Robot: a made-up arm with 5 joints. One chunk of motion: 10 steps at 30 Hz.
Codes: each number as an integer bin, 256 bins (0 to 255) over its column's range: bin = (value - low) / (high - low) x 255, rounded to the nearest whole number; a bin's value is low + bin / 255 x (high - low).
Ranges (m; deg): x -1..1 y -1..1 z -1..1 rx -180..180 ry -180..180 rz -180..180
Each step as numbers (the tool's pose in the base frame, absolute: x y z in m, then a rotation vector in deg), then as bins.
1 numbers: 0.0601 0.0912 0.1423 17.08 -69.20 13.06
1 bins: 135 139 146 140 78 137
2 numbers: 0.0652 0.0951 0.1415 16.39 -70.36 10.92
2 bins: 136 140 146 139 78 135
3 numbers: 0.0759 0.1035 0.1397 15.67 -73.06 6.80
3 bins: 137 141 145 139 76 132
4 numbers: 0.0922 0.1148 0.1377 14.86 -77.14 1.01
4 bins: 139 142 145 138 73 128
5 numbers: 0.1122 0.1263 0.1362 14.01 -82.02 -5.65
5 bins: 142 144 145 137 69 123
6 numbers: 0.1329 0.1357 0.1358 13.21 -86.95 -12.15
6 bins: 144 145 145 137 66 119
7 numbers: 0.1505 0.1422 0.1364 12.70 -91.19 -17.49
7 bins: 147 146 145 136 63 115
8 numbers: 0.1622 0.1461 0.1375 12.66 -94.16 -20.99
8 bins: 148 146 145 136 61 113
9 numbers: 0.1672 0.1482 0.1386 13.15 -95.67 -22.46
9 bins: 149 146 145 137 60 112
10 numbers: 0.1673 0.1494 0.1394 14.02 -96.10 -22.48
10 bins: 149 147 145 137 59 112
